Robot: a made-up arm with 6 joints.
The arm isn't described. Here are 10 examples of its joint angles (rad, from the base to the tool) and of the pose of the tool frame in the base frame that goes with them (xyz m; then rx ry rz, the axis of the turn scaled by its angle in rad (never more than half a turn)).
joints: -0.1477 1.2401 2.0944 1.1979 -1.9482 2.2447
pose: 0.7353 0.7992 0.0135 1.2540 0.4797 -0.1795
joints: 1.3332 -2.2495 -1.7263 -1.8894 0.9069 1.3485
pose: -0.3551 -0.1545 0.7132 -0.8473 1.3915 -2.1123
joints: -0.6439 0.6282 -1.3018 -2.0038 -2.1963 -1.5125
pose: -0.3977 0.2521 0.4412 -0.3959 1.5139 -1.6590
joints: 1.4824 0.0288 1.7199 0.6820 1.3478 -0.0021
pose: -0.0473 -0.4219 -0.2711 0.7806 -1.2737 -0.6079
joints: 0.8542 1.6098 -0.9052 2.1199 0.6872 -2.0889
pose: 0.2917 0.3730 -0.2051 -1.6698 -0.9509 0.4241
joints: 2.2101 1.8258 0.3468 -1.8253 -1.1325 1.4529
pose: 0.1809 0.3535 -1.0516 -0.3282 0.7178 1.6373
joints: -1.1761 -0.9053 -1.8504 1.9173 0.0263 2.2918
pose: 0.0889 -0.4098 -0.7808 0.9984 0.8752 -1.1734
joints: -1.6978 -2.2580 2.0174 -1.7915 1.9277 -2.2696
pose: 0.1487 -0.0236 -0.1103 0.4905 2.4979 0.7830
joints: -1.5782 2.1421 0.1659 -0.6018 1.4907 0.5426
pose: -0.2056 -0.6995 0.5018 -0.4485 0.5210 -1.6382
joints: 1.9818 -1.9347 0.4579 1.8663 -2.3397 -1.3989
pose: 0.3510 0.2631 0.5652 -2.3068 -0.8303 0.9049
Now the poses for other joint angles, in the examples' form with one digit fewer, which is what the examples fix.
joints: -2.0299 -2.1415 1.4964 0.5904 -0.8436 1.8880
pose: 0.134 0.856 -0.438 0.163 -0.042 1.685
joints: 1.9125 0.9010 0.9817 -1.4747 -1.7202 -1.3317
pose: -0.345 -0.093 -0.474 -0.413 0.485 -0.853
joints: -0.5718 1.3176 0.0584 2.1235 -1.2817 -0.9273
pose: 0.257 0.434 0.554 1.776 -1.671 0.756
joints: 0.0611 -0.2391 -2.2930 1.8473 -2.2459 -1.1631
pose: -0.602 -0.110 0.382 0.719 2.050 0.233
